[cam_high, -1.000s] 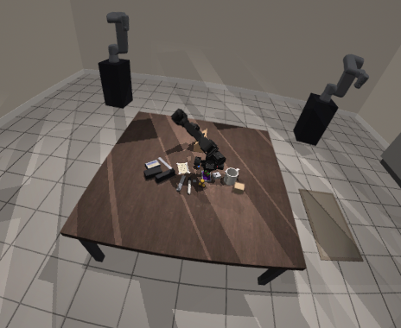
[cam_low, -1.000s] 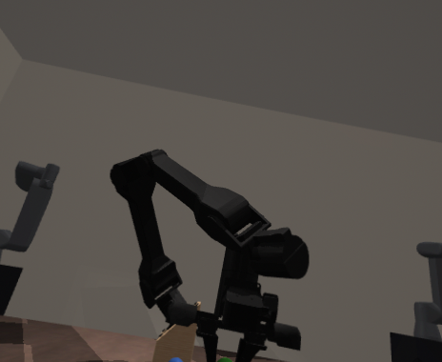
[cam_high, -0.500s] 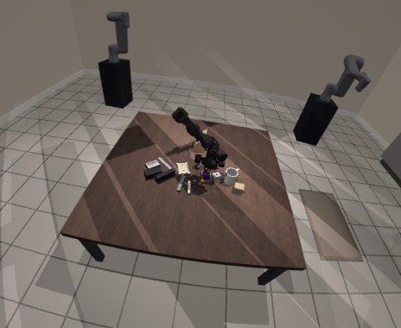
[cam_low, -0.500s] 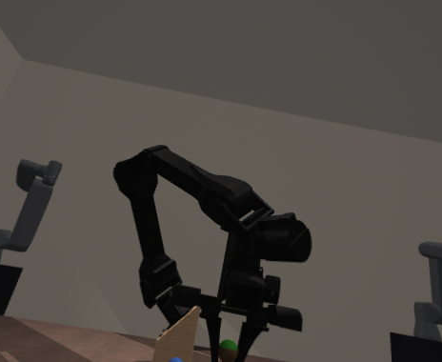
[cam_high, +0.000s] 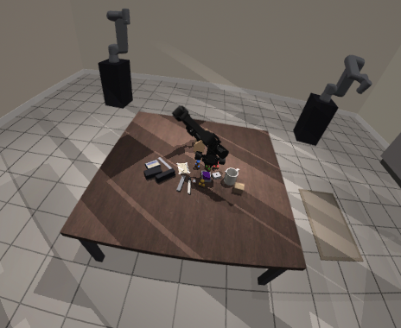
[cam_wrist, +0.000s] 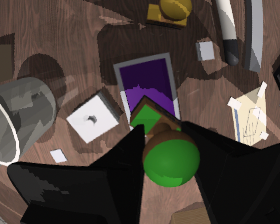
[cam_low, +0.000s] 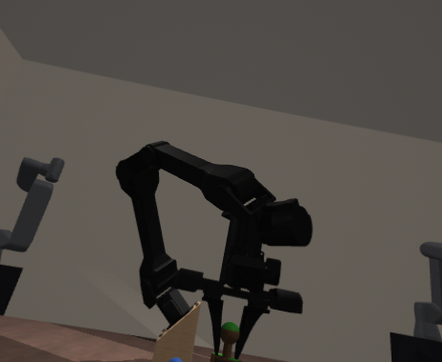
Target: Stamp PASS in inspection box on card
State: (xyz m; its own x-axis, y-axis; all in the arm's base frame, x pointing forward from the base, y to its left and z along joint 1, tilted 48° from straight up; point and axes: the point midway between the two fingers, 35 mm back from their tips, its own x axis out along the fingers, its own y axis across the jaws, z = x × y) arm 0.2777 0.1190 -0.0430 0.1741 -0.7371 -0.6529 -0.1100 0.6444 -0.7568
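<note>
Now: the card 3 cm behind my gripper tip, 17 cm to the right of it and 9 cm below it. From my gripper tip the other things lie so: purple ink pad (9 cm below); yellow stamp (9 cm ahead, 1 cm to the right, 7 cm below); PASS stamp (right at my gripper tip).
</note>
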